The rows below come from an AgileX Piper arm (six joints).
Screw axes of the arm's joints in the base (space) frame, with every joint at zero. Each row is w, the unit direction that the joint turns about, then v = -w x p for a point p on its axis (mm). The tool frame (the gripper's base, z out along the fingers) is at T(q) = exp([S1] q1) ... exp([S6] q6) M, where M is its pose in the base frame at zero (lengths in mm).
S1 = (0, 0, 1, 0.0, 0.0, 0.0)
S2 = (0, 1, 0, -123.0, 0.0, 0.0)
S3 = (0, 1, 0, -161.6, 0.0, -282.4)
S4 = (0.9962, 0, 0.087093, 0.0, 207.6, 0.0)
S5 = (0, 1, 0, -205.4, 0.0, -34.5)
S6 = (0.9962, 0, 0.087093, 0.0, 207.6, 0.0)
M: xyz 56.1 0.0 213.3 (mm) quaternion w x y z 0.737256 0 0.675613 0
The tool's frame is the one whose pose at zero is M.
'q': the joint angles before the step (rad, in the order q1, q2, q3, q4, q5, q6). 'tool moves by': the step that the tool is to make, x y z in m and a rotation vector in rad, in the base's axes. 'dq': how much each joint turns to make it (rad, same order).
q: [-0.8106 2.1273 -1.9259 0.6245 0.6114 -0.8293]
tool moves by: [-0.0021 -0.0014 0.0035 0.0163 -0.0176 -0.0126]
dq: [-0.0065 -0.0040 -0.0041 0.0141 0.0043 0.0128]
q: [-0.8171 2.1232 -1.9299 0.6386 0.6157 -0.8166]
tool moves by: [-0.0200 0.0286 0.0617 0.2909 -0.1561 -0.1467]
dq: [0.0001 -0.1405 0.0003 0.0001 0.1167 0.4074]
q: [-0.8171 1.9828 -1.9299 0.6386 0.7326 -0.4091]
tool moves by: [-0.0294 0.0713 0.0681 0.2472 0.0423 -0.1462]
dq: [0.0902 -0.2066 -0.0056 -0.2623 0.2453 0.5643]
